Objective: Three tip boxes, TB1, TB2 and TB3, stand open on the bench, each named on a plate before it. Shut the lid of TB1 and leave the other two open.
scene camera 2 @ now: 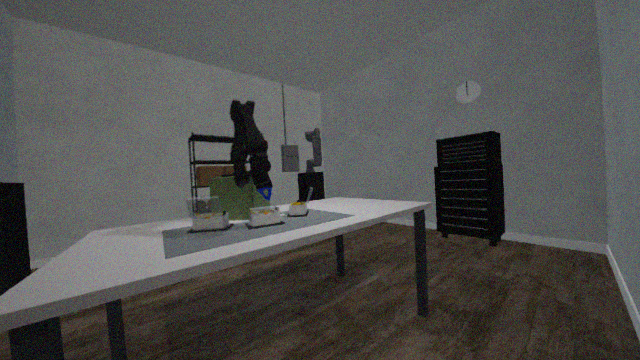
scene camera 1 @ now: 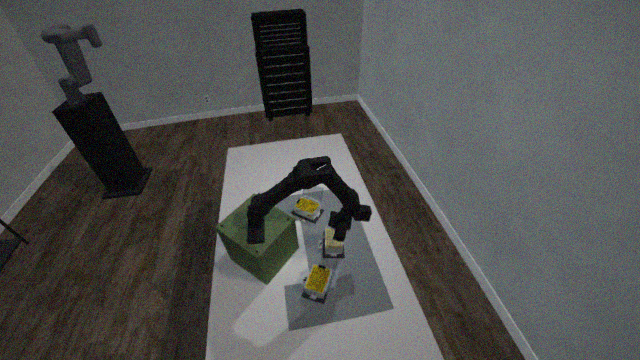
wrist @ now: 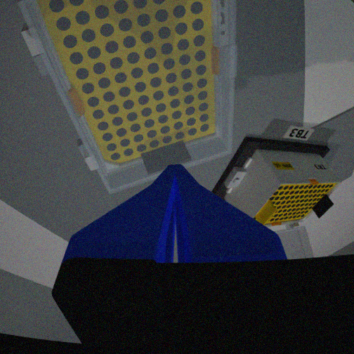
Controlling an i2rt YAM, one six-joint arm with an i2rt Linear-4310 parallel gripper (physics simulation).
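Pixels of known places: gripper, fingertip midpoint: (scene camera 2: 268, 199) (scene camera 1: 334, 227); arm's base at its link origin: (scene camera 1: 256, 223).
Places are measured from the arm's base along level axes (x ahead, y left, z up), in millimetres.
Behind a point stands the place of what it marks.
Observation:
The middle tip box (scene camera 1: 333, 248) @(x 331, y -67, z -176 mm) (scene camera 2: 265, 217) @(x 385, y -19, z -203 mm) (wrist: 145, 65) has its clear lid down over the yellow rack; I cannot tell whether it is fully seated, and its name plate is not readable. TB3 (scene camera 1: 307, 207) (scene camera 2: 298, 209) (wrist: 295, 175) is the far box, its lid tilted up. The near box (scene camera 1: 318, 281) (scene camera 2: 210, 221) @(x 277, y -218, z -201 mm) has its clear lid upright; its name is unreadable. My gripper (scene camera 1: 340, 239) (scene camera 2: 266, 198) @(x 353, y 14, z -131 mm) (wrist: 175, 175) is shut and empty, its blue tips just above the middle box, at one end of it in the wrist view.
A green block (scene camera 1: 260, 250) @(x 15, y -133, z -13 mm) (scene camera 2: 222, 192) @(x 52, y -115, z -93 mm) carries the arm's base beside the boxes. The boxes stand on a grey mat (scene camera 1: 370, 295) @(x 449, y -302, z -242 mm) (scene camera 2: 180, 245) @(x 421, y -335, z -242 mm) on the white table (scene camera 1: 240, 340) @(x -116, y -393, z -245 mm) (scene camera 2: 115, 250) @(x 304, y -512, z -245 mm). A black tool chest (scene camera 1: 285, 65) (scene camera 2: 470, 185) stands on the floor beyond.

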